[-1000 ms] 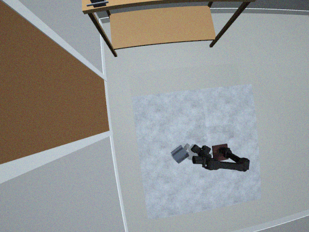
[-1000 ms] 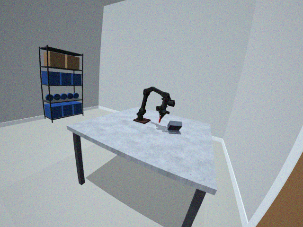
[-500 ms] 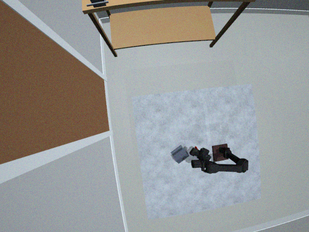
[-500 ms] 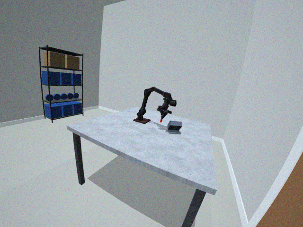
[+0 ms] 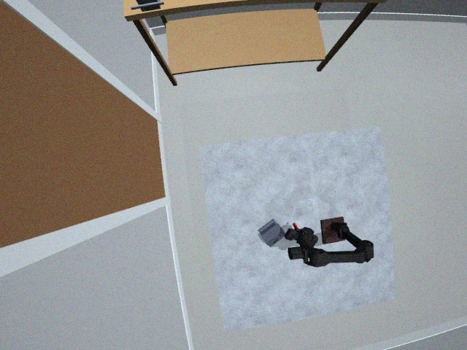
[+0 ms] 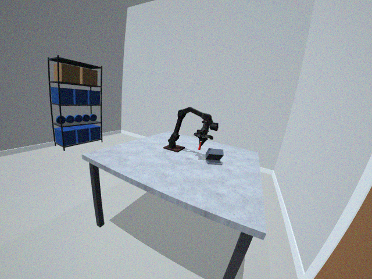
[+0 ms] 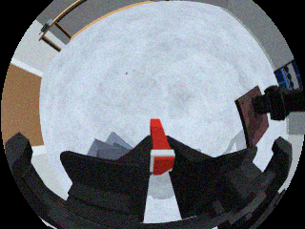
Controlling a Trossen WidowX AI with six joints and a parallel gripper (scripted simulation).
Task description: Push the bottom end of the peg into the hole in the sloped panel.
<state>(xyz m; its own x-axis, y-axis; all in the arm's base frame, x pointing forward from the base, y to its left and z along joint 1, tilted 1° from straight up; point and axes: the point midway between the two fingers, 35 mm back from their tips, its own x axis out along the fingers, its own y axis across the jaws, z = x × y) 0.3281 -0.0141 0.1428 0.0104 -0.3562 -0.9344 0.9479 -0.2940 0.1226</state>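
The grey sloped panel lies 11 cm ahead of my gripper tip, 7 cm to the left of it and 7 cm below it. Also, from my gripper tip: red peg 2 cm above.
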